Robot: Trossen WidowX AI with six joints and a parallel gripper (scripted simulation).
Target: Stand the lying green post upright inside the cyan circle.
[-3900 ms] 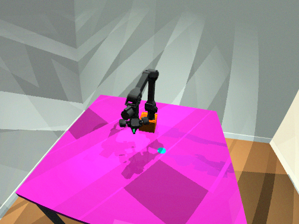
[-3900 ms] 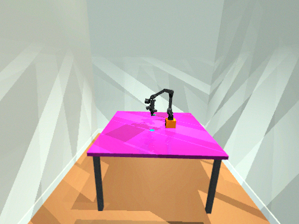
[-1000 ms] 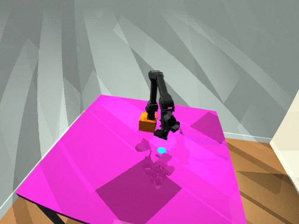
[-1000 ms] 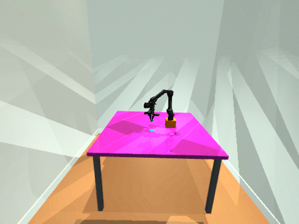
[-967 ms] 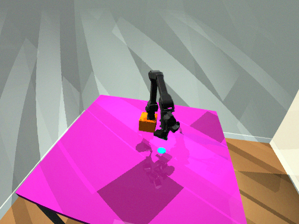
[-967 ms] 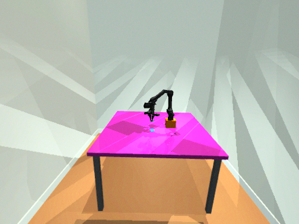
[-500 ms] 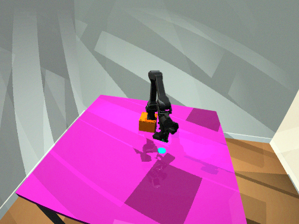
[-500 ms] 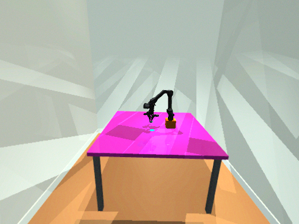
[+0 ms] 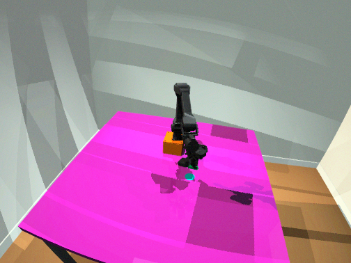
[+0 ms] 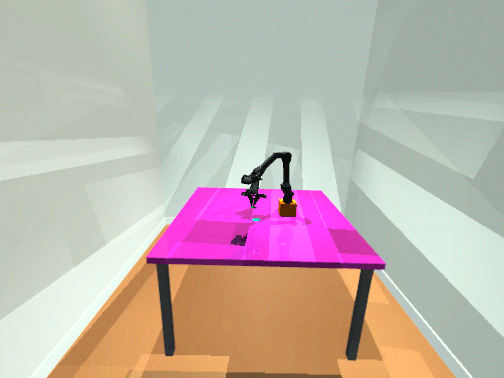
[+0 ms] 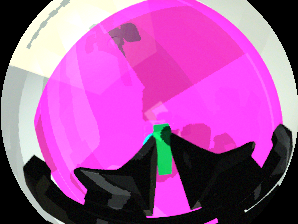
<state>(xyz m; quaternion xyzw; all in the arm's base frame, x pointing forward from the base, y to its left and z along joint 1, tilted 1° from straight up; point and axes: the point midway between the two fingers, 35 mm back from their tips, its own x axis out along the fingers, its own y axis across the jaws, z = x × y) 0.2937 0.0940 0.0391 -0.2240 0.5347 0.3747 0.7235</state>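
Now: gripper tip 110 mm above the cyan circle, 40 mm past it and 20 mm to the left of it. Also, from my gripper tip: green post: 10 mm to the right, 10 mm below, 10 mm behind.
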